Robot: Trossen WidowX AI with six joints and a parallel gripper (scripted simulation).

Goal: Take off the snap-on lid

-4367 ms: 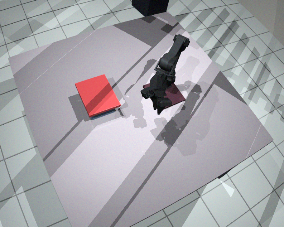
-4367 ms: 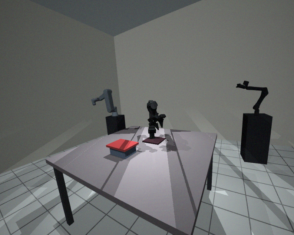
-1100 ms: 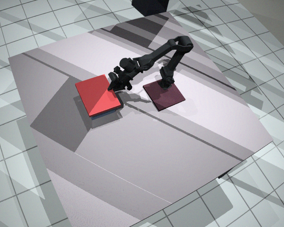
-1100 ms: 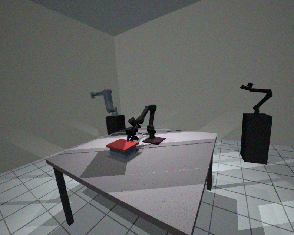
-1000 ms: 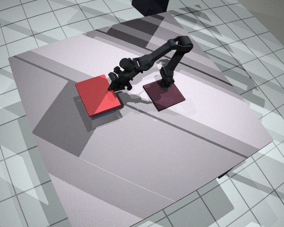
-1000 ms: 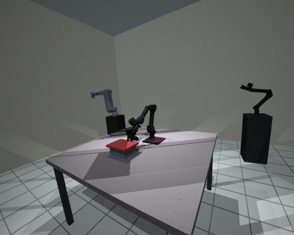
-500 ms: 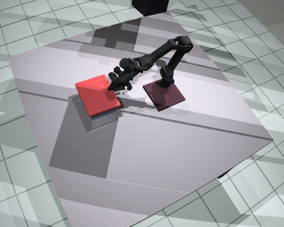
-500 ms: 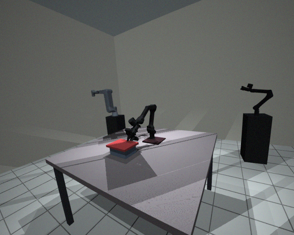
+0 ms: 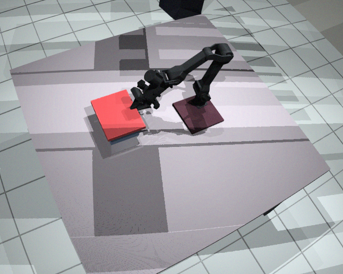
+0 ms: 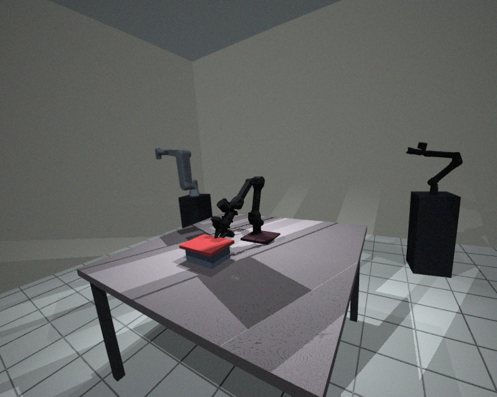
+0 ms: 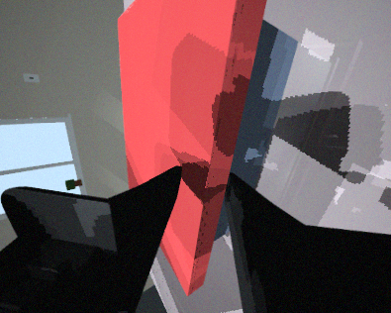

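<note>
The red lid lies 7 cm ahead of my gripper tip, 1 cm to the right of it and 1 cm above it. From my gripper tip the other things lie so: storage box: 7 cm ahead, 4 cm below, 1 cm to the right.
</note>
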